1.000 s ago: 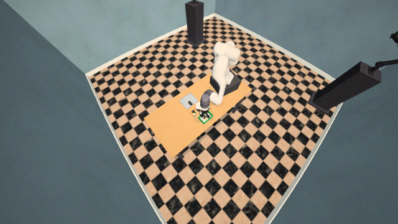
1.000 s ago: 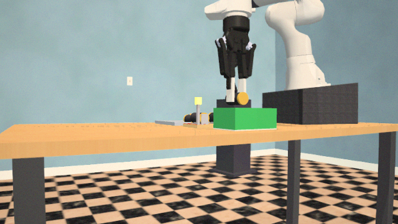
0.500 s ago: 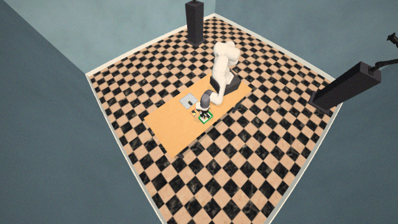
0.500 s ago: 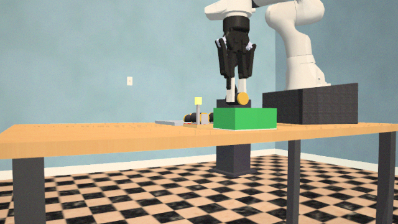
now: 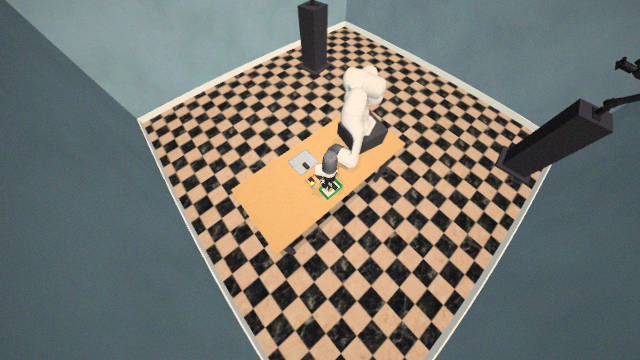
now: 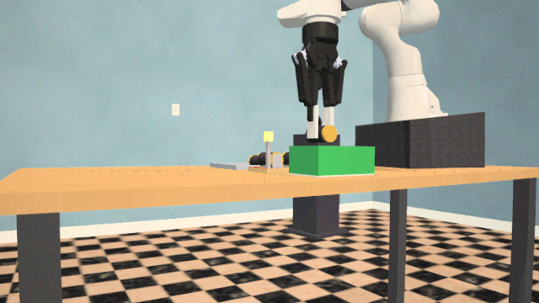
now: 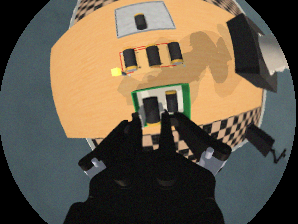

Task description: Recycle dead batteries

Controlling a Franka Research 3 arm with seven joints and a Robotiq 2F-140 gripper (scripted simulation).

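The green recycling box is 3 cm behind my hand, 1 cm to the left of it and 9 cm below it.
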